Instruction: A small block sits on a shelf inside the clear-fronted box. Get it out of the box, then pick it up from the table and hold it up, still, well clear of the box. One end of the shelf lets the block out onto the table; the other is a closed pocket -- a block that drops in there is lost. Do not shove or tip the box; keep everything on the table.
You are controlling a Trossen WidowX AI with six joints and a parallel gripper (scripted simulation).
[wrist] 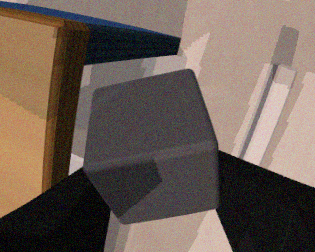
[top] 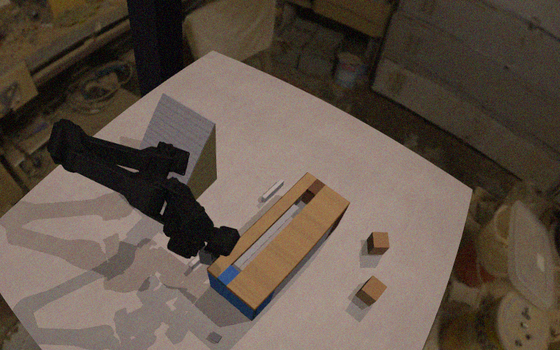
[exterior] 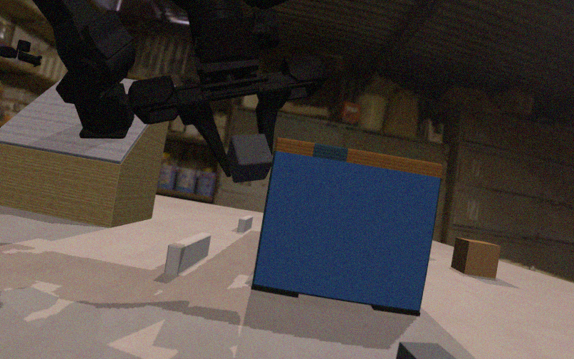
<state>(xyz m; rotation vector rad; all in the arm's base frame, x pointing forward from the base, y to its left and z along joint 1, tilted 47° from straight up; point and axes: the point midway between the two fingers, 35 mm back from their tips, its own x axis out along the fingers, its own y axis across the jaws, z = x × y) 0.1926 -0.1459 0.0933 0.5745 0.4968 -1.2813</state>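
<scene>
My gripper tip is 1 cm to the left of the grey block and 1 cm below it. From my gripper tip the other things lie so: box 13 cm to the left, 9 cm ahead, 4 cm below.
</scene>
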